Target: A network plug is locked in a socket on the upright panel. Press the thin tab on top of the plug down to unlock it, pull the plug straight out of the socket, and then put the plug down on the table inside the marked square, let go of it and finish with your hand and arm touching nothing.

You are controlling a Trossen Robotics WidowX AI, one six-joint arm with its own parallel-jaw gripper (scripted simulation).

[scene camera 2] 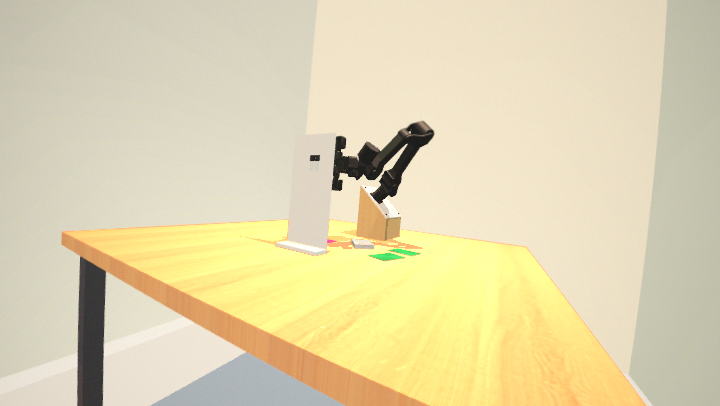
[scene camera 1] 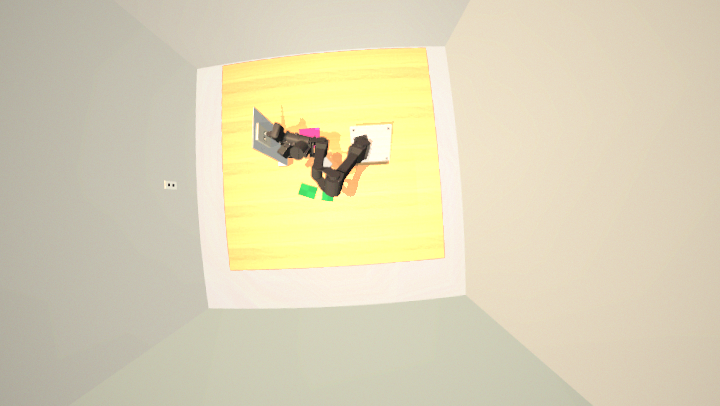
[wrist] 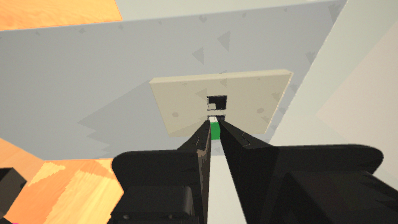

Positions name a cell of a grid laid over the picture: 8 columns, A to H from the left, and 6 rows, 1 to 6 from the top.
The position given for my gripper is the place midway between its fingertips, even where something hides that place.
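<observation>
Panel (scene camera 1: C3), (scene camera 2: D3), (wrist: B3). My gripper (scene camera 2: D3), (wrist: E4).
</observation>
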